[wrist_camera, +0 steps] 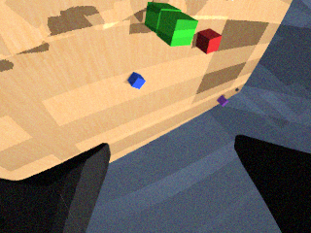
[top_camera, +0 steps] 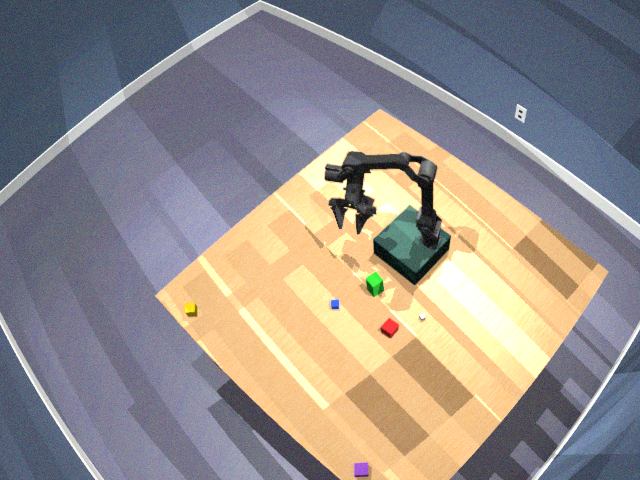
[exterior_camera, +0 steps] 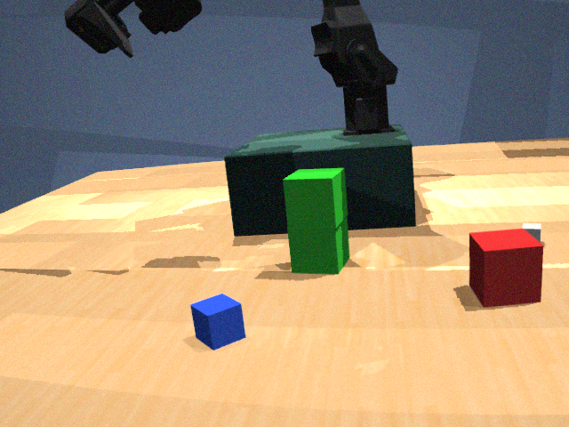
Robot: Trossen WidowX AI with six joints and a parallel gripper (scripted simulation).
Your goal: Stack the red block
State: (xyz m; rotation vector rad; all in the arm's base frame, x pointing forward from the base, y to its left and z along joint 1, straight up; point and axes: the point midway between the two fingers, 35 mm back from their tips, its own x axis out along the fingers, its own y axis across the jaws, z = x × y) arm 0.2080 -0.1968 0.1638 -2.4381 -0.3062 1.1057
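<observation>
Right now my gripper tip is 27 cm to the right of the red block, 21 cm above it and 11 cm short of it. The rest, counted from my gripper tip: yellow block: 53 cm ahead, 33 cm to the right, 22 cm below; blue block: 22 cm below, 16 cm ahead, 6 cm to the left; white block: 33 cm to the left, 23 cm below.
</observation>
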